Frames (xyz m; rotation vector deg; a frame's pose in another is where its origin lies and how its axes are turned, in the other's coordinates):
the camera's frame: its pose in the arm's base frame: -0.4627 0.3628 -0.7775 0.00 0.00 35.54
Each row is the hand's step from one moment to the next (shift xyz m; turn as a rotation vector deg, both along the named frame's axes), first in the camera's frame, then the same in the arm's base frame.
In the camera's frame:
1: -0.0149 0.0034 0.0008 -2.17 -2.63 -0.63
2: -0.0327 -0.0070 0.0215 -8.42 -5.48 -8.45
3: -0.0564 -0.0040 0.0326 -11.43 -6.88 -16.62
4: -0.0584 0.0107 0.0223 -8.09 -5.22 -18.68
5: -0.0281 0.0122 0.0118 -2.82 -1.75 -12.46
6: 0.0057 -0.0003 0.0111 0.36 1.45 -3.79
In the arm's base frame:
1: -0.0141 -0.0059 0.0008 -0.24 -3.40 -0.63
2: -0.0225 -0.0247 0.0215 -3.67 -9.35 -8.45
3: -0.0436 -0.0360 0.0326 -5.30 -12.24 -16.62
4: -0.0537 -0.0252 0.0223 -3.55 -8.95 -18.68
5: -0.0300 -0.0064 0.0118 -1.28 -3.06 -12.46
6: 0.0048 0.0031 0.0111 -0.55 1.39 -3.79

